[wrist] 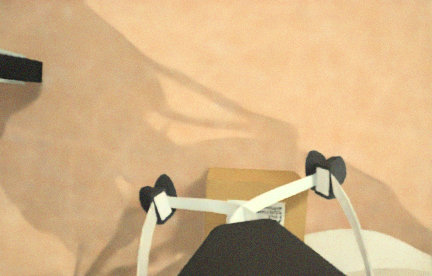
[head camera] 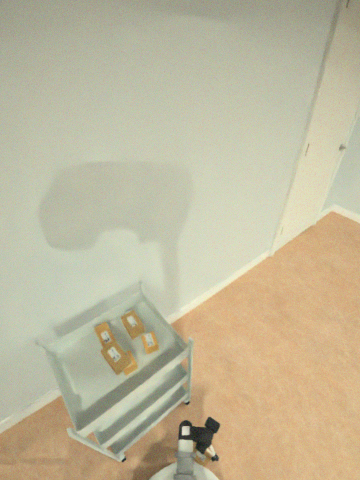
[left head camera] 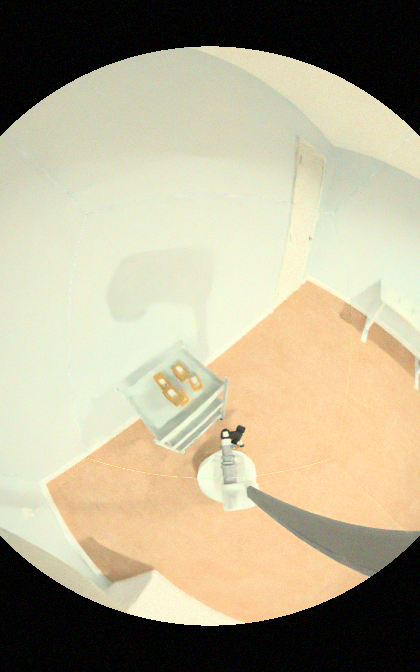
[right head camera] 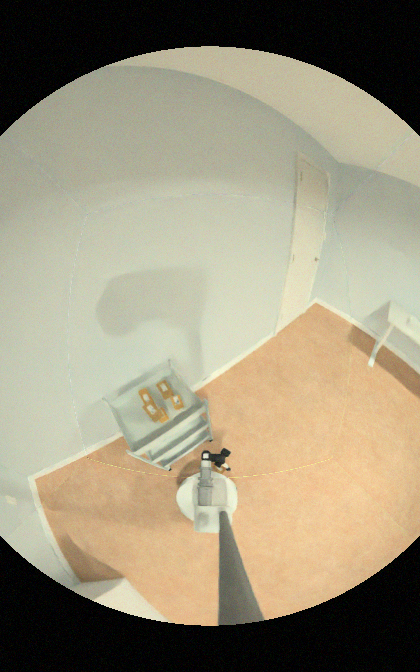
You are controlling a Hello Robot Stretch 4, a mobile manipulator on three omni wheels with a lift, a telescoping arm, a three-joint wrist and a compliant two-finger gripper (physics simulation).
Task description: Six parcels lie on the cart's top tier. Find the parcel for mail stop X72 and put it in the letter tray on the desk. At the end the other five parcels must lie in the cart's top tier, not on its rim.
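Frame: origin at the robot's base, x ahead, y left, z up, level; millimetres.
Seen in the pictures: gripper, fingertip midpoint: [wrist: 239,178].
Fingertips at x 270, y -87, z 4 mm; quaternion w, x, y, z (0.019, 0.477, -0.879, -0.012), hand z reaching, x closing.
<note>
A point is followed by its place in that frame.
A brown parcel [wrist: 235,182] @(y -84, x 273, z 22 mm) with a white label lies on the floor below my gripper [wrist: 239,178] @(y -87, x 270, z 4 mm) [head camera: 208,457] [left head camera: 240,445] [right head camera: 224,469]. The gripper is open, its fingertips to either side of the parcel in the wrist view. The label is partly covered by a finger linkage and the gripper body, and its mail stop cannot be read. Several brown parcels, among them one at the back [head camera: 132,323] @(y 222, x 586, z 685 mm), one at the right [head camera: 150,342] @(y 139, x 509, z 685 mm) and one in front [head camera: 114,356] @(y 247, x 428, z 736 mm), lie inside the cart's top tier [head camera: 85,370] @(y 376, x 411, z 635 mm). The front one partly overlaps another parcel [head camera: 130,364] @(y 199, x 423, z 685 mm). Their labels are too small to read. The letter tray does not show clearly.
The cart [left head camera: 150,400] [right head camera: 125,417] stands against the wall, ahead and left of my base [left head camera: 207,477] [right head camera: 185,500]. A black-tipped cart part [wrist: 22,69] @(y -9, x 481, z 11 mm) shows at the wrist view's left edge. A white desk [left head camera: 400,305] [right head camera: 400,315] stands at the far right. A door [head camera: 310,145] @(y -889, x 1832, z 1015 mm) is beyond the cart.
</note>
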